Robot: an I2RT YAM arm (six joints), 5 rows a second.
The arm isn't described. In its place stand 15 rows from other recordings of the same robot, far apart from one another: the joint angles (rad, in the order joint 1, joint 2, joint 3, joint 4, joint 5, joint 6), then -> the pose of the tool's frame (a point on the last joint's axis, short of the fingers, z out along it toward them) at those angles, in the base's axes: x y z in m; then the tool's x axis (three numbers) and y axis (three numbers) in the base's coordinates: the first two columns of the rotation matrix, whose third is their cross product.
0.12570 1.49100 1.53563 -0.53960 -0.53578 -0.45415 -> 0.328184, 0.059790, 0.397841, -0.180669, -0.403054, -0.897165, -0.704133, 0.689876, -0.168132
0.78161 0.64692 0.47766 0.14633 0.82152 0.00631 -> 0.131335, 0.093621, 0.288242, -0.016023, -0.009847, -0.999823, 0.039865, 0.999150, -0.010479
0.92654 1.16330 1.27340 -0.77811 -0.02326 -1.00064 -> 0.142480, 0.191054, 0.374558, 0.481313, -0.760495, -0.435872, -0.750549, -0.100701, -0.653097
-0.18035 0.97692 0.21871 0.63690 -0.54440 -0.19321 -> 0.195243, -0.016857, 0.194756, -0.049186, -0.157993, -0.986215, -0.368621, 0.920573, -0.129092
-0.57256 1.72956 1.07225 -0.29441 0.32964 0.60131 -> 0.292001, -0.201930, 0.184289, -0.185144, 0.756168, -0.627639, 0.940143, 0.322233, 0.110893
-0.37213 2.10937 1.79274 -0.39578 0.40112 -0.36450 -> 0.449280, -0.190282, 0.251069, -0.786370, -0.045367, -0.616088, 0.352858, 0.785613, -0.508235
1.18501 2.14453 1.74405 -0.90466 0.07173 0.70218 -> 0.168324, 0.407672, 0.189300, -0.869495, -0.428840, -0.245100, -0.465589, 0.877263, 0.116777
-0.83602 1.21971 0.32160 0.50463 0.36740 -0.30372 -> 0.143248, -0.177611, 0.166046, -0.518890, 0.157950, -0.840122, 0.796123, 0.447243, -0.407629
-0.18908 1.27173 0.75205 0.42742 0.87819 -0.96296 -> 0.270831, -0.079722, 0.287282, -0.768040, -0.386707, -0.510462, 0.424097, 0.290128, -0.857886
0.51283 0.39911 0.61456 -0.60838 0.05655 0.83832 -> 0.092001, 0.049495, 0.285138, -0.553504, 0.540257, -0.633842, -0.049084, 0.738571, 0.672386
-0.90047 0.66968 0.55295 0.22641 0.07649 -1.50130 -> 0.104831, -0.136610, 0.320419, -0.821793, -0.564509, -0.077367, 0.125370, -0.046688, -0.991011
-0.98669 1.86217 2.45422 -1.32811 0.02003 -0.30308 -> 0.190691, -0.289759, 0.479309, -0.604728, 0.373677, -0.703327, 0.693337, 0.681553, -0.234029
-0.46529 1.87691 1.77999 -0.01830 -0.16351 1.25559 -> 0.411566, -0.200144, 0.388693, 0.251642, 0.923299, -0.290165, 0.190123, 0.246811, 0.950230
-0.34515 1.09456 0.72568 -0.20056 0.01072 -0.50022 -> 0.227061, -0.082043, 0.256659, -0.611538, -0.289774, -0.736242, 0.060981, 0.910491, -0.409008
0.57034 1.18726 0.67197 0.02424 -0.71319 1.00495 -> 0.200347, 0.156184, 0.242207, -0.967413, 0.137905, -0.212354, -0.144226, 0.389197, 0.909794
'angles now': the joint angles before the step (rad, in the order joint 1, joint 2, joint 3, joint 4, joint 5, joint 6). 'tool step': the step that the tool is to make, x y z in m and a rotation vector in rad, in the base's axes. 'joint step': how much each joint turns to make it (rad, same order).
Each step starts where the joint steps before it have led.
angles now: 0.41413 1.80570 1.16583 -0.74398 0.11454 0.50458
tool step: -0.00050 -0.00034 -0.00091 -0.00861 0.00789 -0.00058
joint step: 0.00018 0.00304 0.00076 -0.00839 0.00477 -0.00011
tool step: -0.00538 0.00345 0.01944 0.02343 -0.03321 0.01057
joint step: 0.01542 -0.05354 0.01308 -0.02745 -0.00668 0.00631
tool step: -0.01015 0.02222 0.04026 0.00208 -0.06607 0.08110
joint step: 0.07670 -0.05941 0.08887 -0.08699 0.02602 -0.01119
